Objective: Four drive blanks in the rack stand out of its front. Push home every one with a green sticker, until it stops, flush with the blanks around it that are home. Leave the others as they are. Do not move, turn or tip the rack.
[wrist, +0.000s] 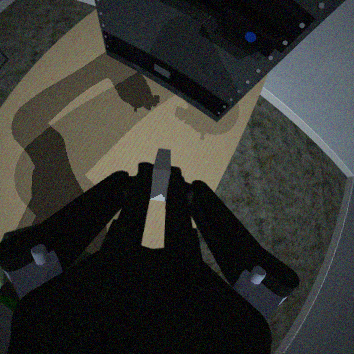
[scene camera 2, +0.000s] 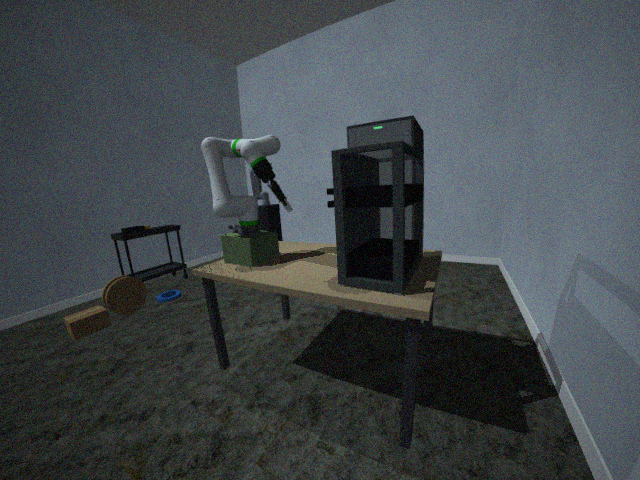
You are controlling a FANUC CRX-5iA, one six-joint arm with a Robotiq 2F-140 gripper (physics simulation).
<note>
The pictures show: the gripper and a dark rack.
</note>
